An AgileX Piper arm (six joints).
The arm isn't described. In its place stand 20 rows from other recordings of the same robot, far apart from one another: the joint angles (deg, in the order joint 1, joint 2, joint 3, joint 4, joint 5, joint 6), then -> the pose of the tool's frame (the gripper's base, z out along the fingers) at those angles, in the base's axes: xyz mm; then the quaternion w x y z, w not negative.
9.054 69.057 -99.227 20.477 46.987 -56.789 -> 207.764 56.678 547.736 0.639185 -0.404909 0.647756 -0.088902
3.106 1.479 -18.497 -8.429 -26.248 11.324 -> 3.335 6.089 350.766 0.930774 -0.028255 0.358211 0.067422
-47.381 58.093 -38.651 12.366 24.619 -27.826 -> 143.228 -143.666 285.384 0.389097 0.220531 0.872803 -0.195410
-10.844 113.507 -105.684 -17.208 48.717 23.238 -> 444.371 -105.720 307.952 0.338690 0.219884 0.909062 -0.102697
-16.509 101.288 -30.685 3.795 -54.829 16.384 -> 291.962 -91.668 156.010 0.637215 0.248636 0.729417 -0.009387
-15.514 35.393 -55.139 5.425 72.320 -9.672 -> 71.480 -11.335 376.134 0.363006 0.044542 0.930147 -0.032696
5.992 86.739 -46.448 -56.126 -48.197 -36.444 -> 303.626 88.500 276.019 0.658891 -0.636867 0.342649 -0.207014
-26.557 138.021 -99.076 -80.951 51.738 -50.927 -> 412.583 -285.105 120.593 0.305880 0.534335 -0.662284 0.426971
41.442 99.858 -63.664 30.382 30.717 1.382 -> 253.121 254.847 208.715 0.150645 -0.145856 0.943318 0.257262
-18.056 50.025 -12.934 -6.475 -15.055 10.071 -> 152.183 -46.808 222.823 0.590719 0.144076 0.791492 -0.061909
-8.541 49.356 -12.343 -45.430 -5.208 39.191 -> 148.750 -16.389 205.002 0.511459 0.001558 0.858475 -0.037789
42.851 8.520 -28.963 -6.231 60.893 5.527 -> 18.592 5.477 278.233 0.439641 -0.285640 0.840298 0.137931
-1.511 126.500 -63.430 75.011 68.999 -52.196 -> 350.925 72.837 86.549 0.012900 -0.028338 -0.845651 -0.532827
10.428 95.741 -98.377 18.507 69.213 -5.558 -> 344.254 90.815 379.543 0.235271 -0.114803 0.950055 0.169894
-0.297 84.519 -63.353 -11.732 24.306 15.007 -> 327.815 -9.316 300.766 0.423116 0.053917 0.904171 -0.023238
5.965 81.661 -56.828 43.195 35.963 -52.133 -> 291.240 67.209 281.965 0.366862 -0.238140 0.884298 0.163457
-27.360 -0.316 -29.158 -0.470 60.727 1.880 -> -6.268 2.510 279.847 0.514112 0.214531 0.821682 -0.120438
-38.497 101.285 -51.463 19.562 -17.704 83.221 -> 280.948 -235.291 188.593 0.460011 0.814729 0.265296 0.232862
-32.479 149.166 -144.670 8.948 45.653 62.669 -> 492.182 -301.303 195.035 0.348323 0.699906 0.600228 0.168904
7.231 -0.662 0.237 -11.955 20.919 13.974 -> 52.778 -0.088 180.314 0.608021 -0.008270 0.793521 0.023801
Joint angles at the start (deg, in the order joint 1, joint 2, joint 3, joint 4, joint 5, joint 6):
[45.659 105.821 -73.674 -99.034 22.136 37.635]
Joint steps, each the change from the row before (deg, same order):
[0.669 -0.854 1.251 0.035 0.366 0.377]
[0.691 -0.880 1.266 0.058 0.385 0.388]
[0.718 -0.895 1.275 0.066 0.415 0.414]
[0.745 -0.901 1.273 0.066 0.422 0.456]
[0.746 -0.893 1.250 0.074 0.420 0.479]
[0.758 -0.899 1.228 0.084 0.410 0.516]
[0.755 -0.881 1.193 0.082 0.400 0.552]
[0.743 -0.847 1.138 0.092 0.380 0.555]
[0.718 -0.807 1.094 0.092 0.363 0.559]
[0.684 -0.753 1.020 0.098 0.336 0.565]
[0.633 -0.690 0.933 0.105 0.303 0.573]
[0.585 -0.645 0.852 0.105 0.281 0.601]
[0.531 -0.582 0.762 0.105 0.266 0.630]
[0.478 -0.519 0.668 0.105 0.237 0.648]
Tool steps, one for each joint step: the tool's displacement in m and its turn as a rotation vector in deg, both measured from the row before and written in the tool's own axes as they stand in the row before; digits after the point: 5 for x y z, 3 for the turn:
[-0.00125 0.00306 -0.00542 -0.310 -0.117 0.012]
[-0.00120 0.00309 -0.00558 -0.300 -0.119 0.034]
[-0.00116 0.00314 -0.00570 -0.284 -0.118 0.055]
[-0.00117 0.00321 -0.00578 -0.278 -0.138 0.084]
[-0.00108 0.00319 -0.00573 -0.267 -0.143 0.115]
[-0.00106 0.00313 -0.00577 -0.256 -0.169 0.163]
[-0.00099 0.00309 -0.00566 -0.245 -0.180 0.201]
[-0.00093 0.00302 -0.00546 -0.240 -0.190 0.222]
[-0.00077 0.00299 -0.00520 -0.239 -0.180 0.234]
[-0.00067 0.00286 -0.00487 -0.231 -0.177 0.264]
[-0.00054 0.00266 -0.00445 -0.220 -0.165 0.306]
[-0.00044 0.00239 -0.00413 -0.192 -0.156 0.367]
[-0.00033 0.00214 -0.00372 -0.164 -0.132 0.427]
[-0.00028 0.00188 -0.00331 -0.144 -0.122 0.479]

